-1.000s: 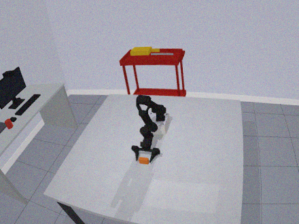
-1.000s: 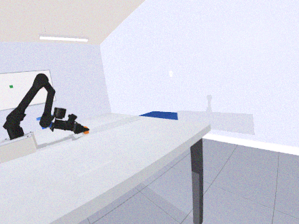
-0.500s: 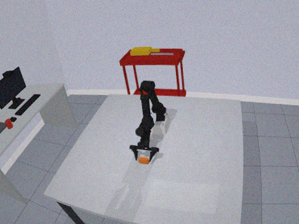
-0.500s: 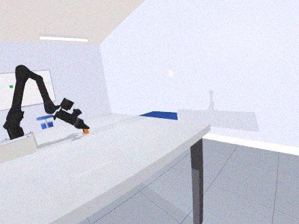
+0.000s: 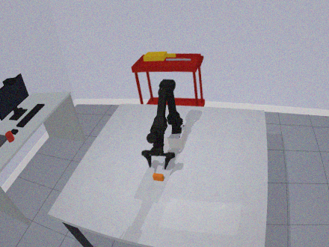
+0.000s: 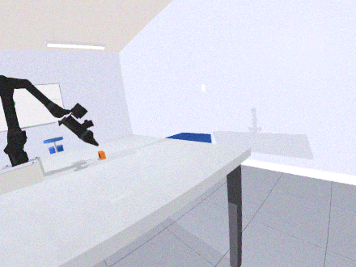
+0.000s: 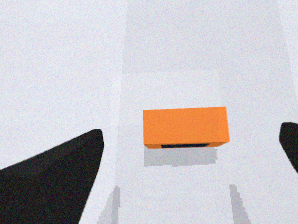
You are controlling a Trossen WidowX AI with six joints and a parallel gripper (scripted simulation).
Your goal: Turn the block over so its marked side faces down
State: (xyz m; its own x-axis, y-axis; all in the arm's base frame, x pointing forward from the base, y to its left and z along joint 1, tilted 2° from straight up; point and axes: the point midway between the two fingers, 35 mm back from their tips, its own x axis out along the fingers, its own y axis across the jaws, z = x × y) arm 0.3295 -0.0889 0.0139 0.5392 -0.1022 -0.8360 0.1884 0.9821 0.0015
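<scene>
Now: the orange block 1 cm ahead of my gripper tip and 6 cm below it.
</scene>
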